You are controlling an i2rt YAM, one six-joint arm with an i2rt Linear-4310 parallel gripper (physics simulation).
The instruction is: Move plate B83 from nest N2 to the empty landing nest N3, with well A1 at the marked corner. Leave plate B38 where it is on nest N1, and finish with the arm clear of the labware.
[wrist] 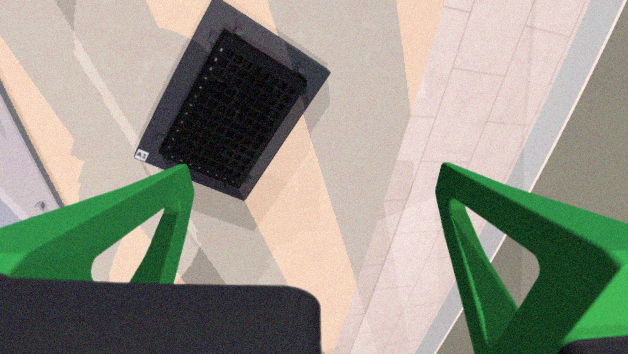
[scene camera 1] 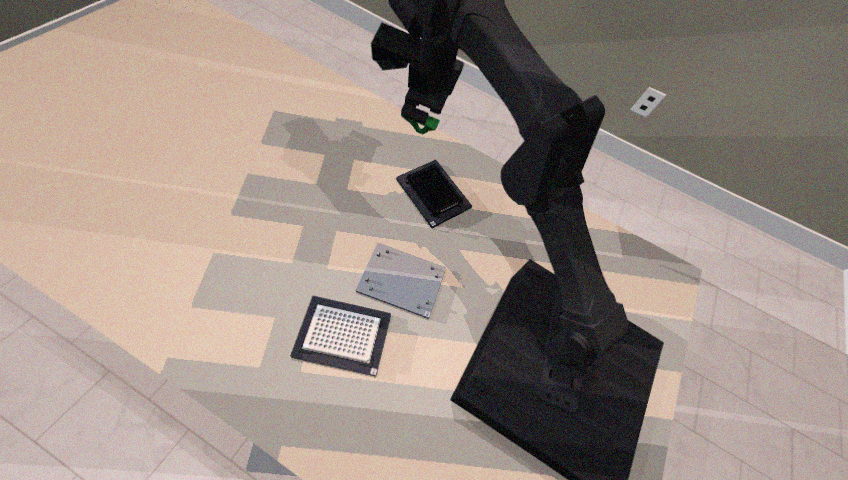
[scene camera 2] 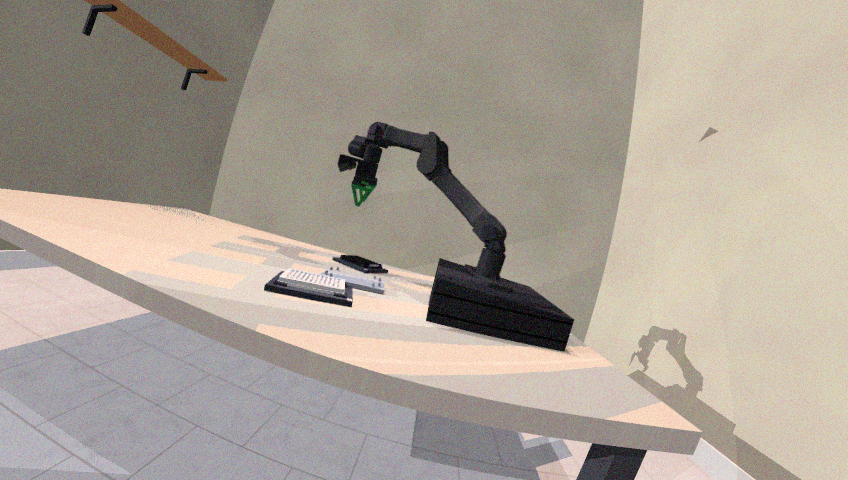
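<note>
A white well plate sits on a dark nest. A black well plate sits on another dark nest, whose A1 label shows at its left corner in the wrist view. Between them lies a grey nest with small pins and no plate, a pale label at its lower right corner in scene camera 1. Plate and nest numbers are not readable. My gripper is open and empty, high above the table near the black plate, which lies off-centre to the upper left in the wrist view.
The arm's black base box stands right of the nests. A wall rises behind the table, and a wooden shelf is high on the left. Striped shadows cross the table.
</note>
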